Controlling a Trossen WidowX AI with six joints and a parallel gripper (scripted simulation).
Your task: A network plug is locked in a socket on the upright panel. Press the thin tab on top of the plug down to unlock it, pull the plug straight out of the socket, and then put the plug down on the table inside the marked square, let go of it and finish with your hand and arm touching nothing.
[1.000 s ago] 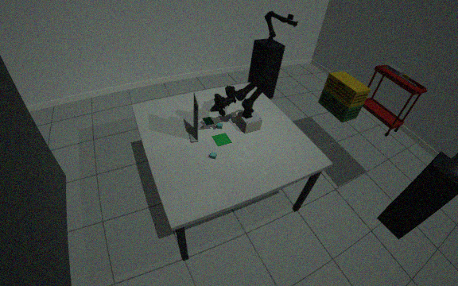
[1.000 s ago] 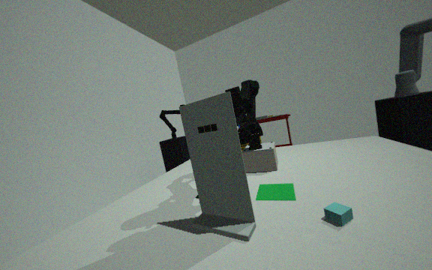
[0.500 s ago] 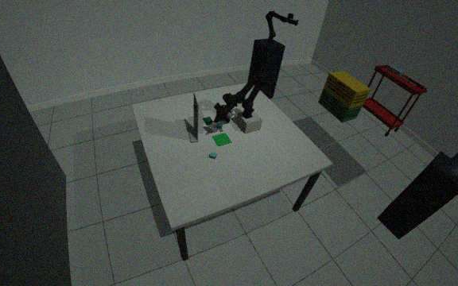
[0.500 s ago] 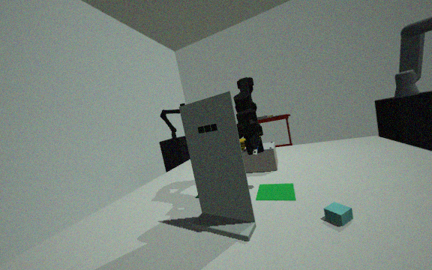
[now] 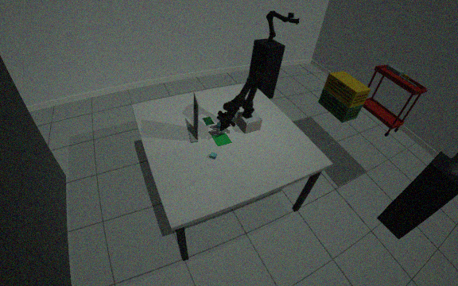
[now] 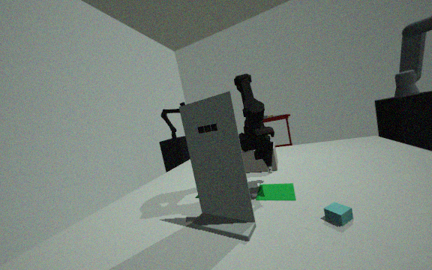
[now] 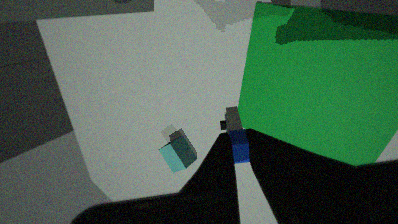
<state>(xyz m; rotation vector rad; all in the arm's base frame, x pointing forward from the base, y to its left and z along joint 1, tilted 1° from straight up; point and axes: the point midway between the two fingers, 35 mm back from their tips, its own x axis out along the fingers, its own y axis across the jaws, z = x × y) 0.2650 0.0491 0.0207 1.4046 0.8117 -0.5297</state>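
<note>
Right now my gripper tip is 10 cm above the green marked square and 2 cm past it. From my gripper tip the other things lie so: thin pale tab: 1 cm ahead; then small teal block: 13 cm to the left, 13 cm ahead, 8 cm below; then blue network plug: right at my gripper tip.
</note>
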